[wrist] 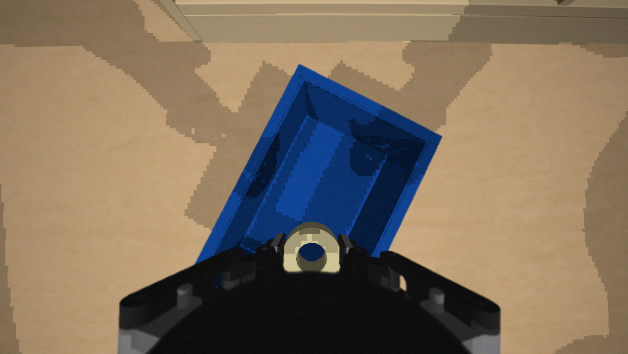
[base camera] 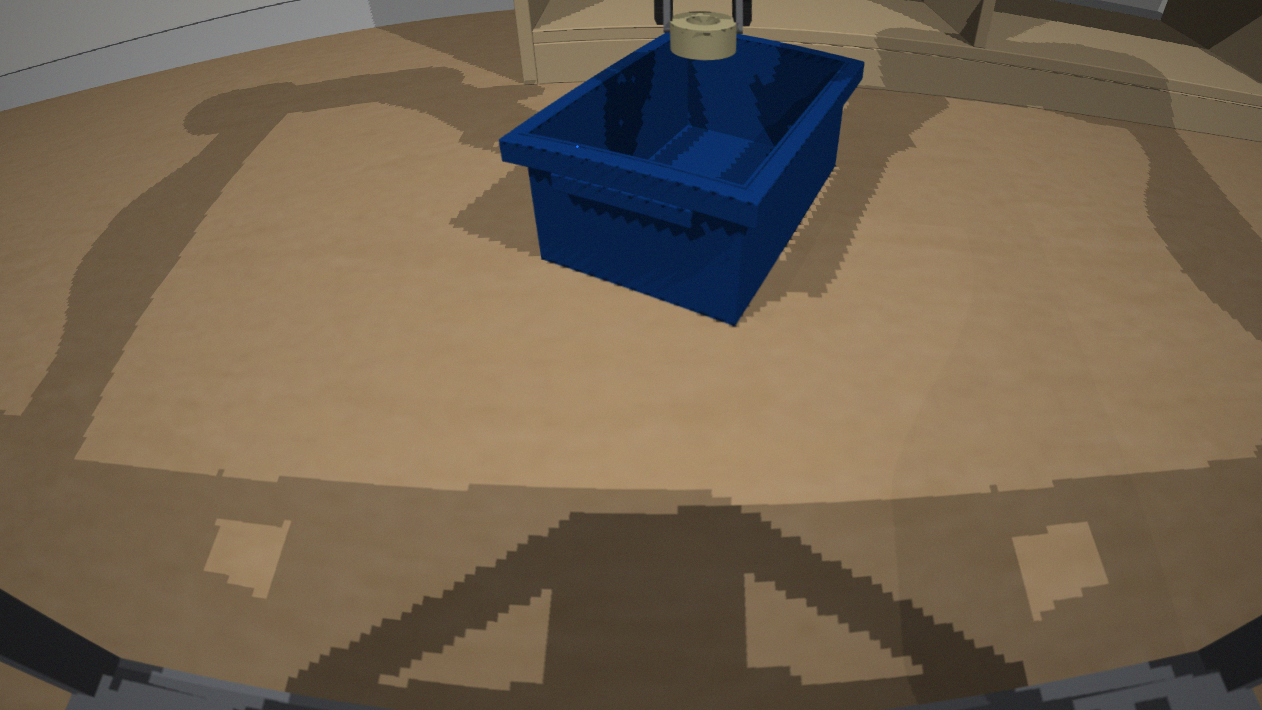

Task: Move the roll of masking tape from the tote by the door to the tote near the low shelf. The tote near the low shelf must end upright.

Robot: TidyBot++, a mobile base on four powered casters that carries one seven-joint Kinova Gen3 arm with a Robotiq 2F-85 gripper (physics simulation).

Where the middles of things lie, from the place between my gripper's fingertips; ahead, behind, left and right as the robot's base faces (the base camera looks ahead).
Scene:
Right now the roll of masking tape [wrist: 310,232] is 1 cm behind my hand.

